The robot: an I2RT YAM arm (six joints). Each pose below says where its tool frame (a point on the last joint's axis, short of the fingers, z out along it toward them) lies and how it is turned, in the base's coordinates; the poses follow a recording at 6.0 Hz.
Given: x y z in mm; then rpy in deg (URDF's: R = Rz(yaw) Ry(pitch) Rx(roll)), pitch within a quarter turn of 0, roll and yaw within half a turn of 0.
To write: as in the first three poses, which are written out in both.
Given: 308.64 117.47 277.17 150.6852 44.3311 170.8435
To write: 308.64 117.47 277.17 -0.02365 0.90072 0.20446 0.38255
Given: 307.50 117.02 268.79 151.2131 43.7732 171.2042
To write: 307.50 117.02 268.79 -0.02347 0.90326 0.20230 0.37769
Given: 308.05 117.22 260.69 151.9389 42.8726 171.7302
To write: 308.05 117.22 260.69 -0.02326 0.90709 0.19952 0.36991
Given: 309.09 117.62 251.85 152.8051 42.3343 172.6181
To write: 309.09 117.62 251.85 -0.02637 0.90998 0.19619 0.36435
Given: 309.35 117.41 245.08 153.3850 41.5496 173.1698
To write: 309.35 117.41 245.08 -0.02730 0.91312 0.19427 0.35738
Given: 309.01 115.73 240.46 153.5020 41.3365 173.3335
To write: 309.01 115.73 240.46 -0.02780 0.91390 0.19409 0.35545
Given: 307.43 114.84 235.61 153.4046 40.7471 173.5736
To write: 307.43 114.84 235.61 -0.02881 0.91536 0.19629 0.35036
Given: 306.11 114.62 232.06 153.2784 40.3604 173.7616
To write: 306.11 114.62 232.06 -0.02991 0.91619 0.19831 0.34694
